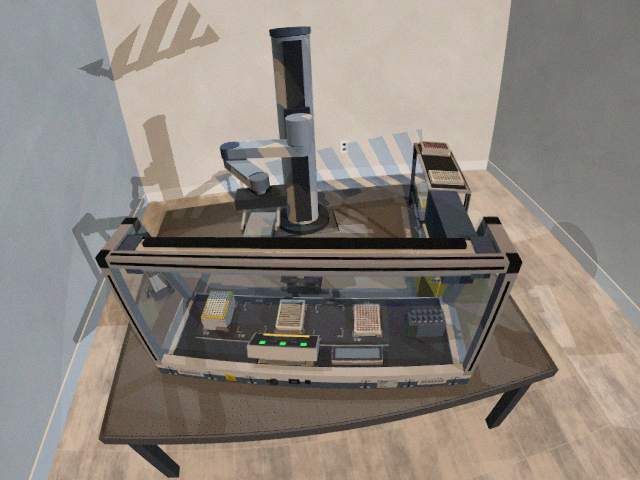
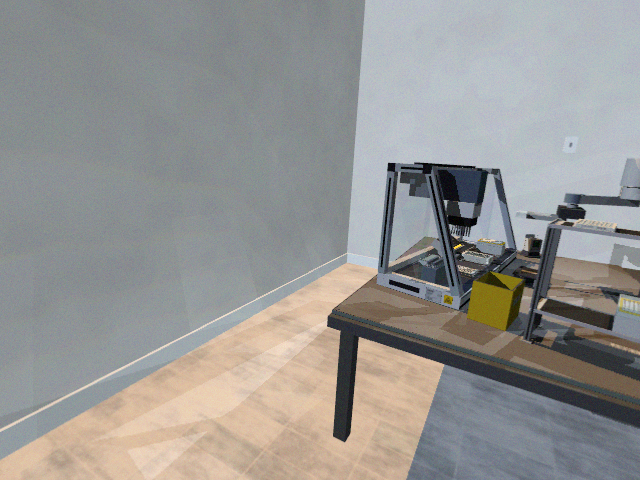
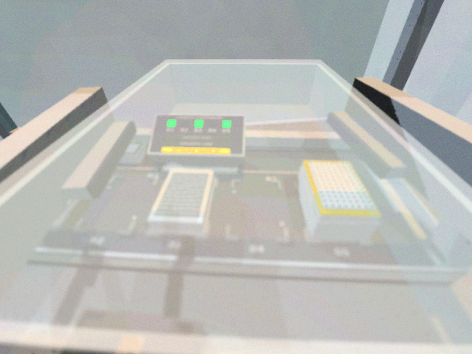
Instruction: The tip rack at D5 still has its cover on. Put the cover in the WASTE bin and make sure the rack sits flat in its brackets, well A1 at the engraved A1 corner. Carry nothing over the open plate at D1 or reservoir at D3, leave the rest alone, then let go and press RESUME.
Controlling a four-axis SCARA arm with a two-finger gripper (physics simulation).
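Frame: origin at the arm's base, x ahead, y left, z up, level; centimetres.
Where they show: gripper, between the fingertips: (image 1: 260,230) (image 2: 526,214) (image 3: 233,104); arm's base, origin of its link: (image 1: 303,219).
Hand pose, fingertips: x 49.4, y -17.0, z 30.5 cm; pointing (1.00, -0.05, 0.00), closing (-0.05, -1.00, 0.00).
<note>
Each offset is from my fingertips to the top centre of the thing. "spot": to the spot under its first point.
My gripper (image 1: 260,223) (image 3: 233,104) is shut on the clear cover @(dx -2.7, dy +0.2, dz +1.1 cm) (image 1: 260,227) (image 2: 535,214) (image 3: 242,62), held level behind the enclosure, above the table. The tip rack (image 1: 217,304) (image 2: 491,242) (image 3: 340,185) at D5 has a yellow rim and bare tips; its A1 corner and seating in the brackets are too small to tell. The yellow WASTE bin @(dx +7.3, dy +61.9, dz -15.7 cm) (image 1: 430,286) (image 2: 493,304) stands beside the enclosure. The reservoir @(dx +17.5, dy +6.5, dz -21.5 cm) (image 1: 291,314) (image 3: 182,195) is at D3, the open plate (image 1: 367,319) at D1. The panel (image 1: 283,348) (image 3: 198,135) shows green lights and a yellow RESUME bar (image 3: 196,150).
The framed enclosure's top beam @(spot: dx +41.7, dy +12.6, dz +20.5 cm) (image 1: 310,260) crosses in front of the arm. A dark tube block (image 1: 425,321) stands on the deck's right side. A shelf stand (image 1: 413,175) (image 2: 545,273) with plates on top stands near the bin. A pipetting head @(dx +22.7, dy +51.1, dz +2.8 cm) (image 2: 461,221) hangs inside the enclosure.
</note>
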